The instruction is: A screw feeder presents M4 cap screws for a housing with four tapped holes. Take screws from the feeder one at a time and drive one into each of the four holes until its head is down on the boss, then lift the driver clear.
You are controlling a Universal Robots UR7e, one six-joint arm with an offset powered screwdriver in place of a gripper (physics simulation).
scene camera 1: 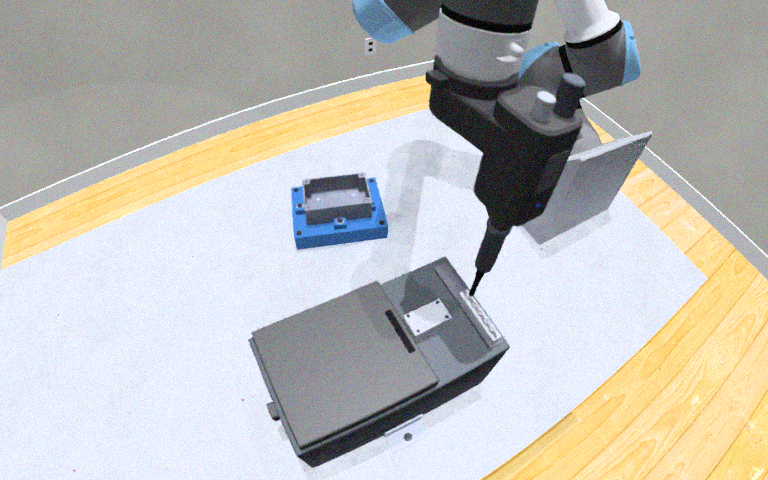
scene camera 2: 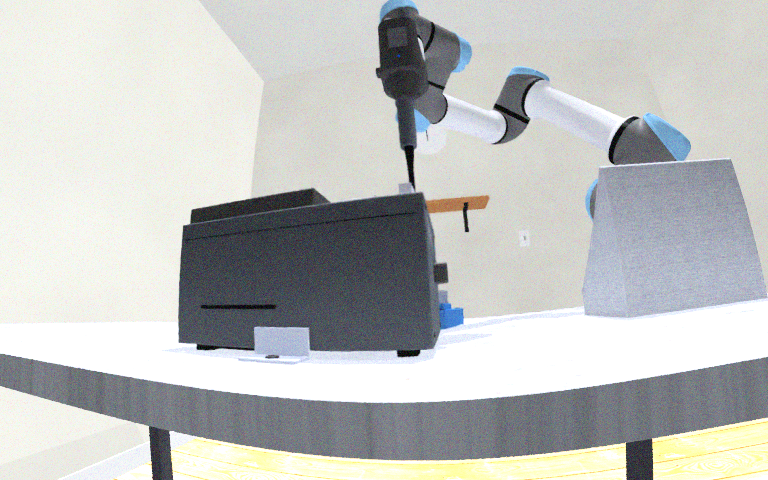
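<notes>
The dark grey screw feeder [scene camera 1: 339,362] [scene camera 2: 305,277] stands on the table. A light toothed rail [scene camera 1: 485,322] runs along its right end in scene camera 1. My screwdriver [scene camera 1: 472,293] [scene camera 2: 412,185] points down, its thin black bit tip at the back end of that rail. Whether a screw is on the tip is too small to tell. The grey open-topped housing [scene camera 1: 339,213] sits in a blue fixture [scene camera 1: 339,237] [scene camera 2: 451,317] behind the feeder. Corner bosses show on the housing; whether any hole holds a screw is too small to tell.
A slanted grey panel [scene camera 1: 594,198] of the robot's pedestal [scene camera 2: 679,243] stands to the right of the driver. A small light bracket [scene camera 2: 281,341] stands at the feeder's near side. A raised lid [scene camera 1: 345,362] covers the feeder's left part.
</notes>
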